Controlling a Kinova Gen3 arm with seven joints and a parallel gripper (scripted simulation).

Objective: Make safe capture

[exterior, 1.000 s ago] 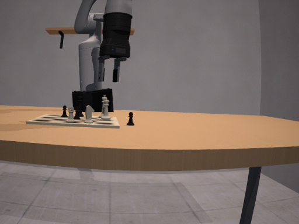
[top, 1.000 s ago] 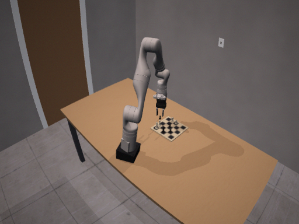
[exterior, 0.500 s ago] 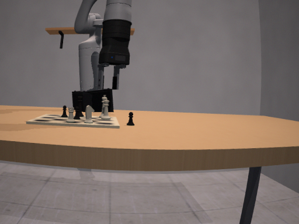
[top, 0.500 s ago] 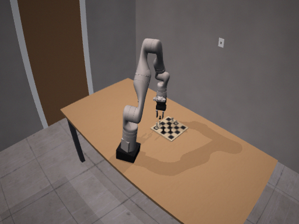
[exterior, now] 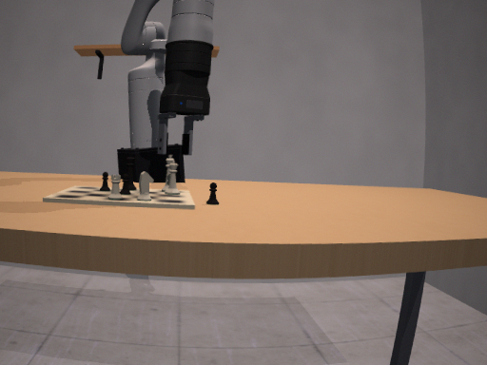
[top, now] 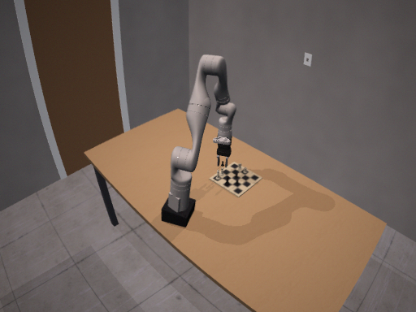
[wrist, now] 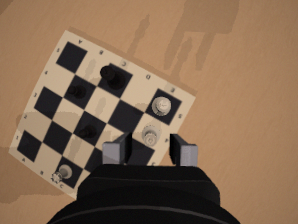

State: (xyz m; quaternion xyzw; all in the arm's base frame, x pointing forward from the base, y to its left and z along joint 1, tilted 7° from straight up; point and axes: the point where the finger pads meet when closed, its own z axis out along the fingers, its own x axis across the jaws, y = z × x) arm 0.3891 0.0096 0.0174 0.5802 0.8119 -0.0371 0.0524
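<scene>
Right now the tall white piece is 50 mm below my hand and 40 mm behind it. Round my hand: chessboard: 80 mm to the right, 80 mm below, 20 mm ahead.
</scene>
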